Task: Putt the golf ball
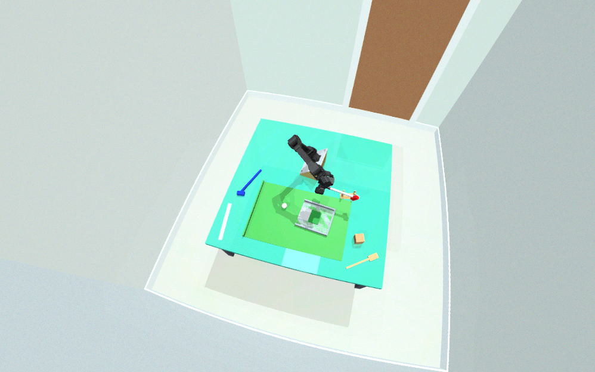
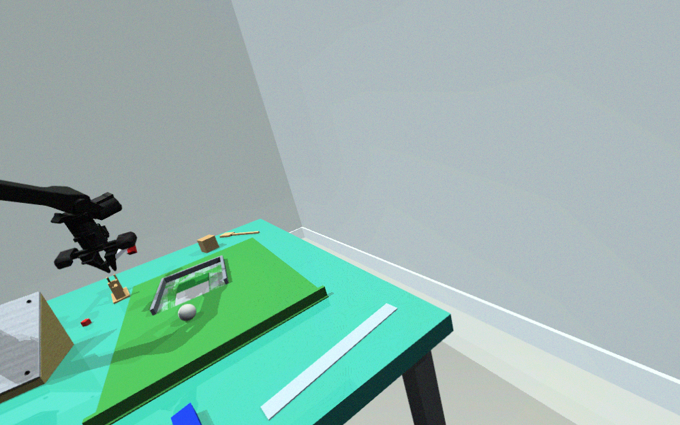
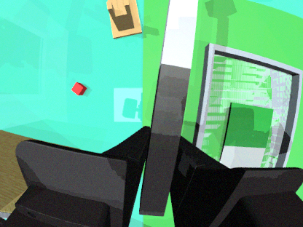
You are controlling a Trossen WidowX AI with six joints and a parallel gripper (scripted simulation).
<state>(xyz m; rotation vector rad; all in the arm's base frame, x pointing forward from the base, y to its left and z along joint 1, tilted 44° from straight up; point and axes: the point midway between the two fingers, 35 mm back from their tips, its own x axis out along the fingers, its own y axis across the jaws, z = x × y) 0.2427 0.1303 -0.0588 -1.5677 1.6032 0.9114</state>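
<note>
The red putter lies 11 cm to the left of my gripper tip and 2 cm above it. From my gripper tip the other things lie so: white golf ball 19 cm ahead, 25 cm to the right, 12 cm below; wooden cube 24 cm ahead, 36 cm to the left, 11 cm below; red piece 13 cm behind, 2 cm to the left, 13 cm below.
</note>
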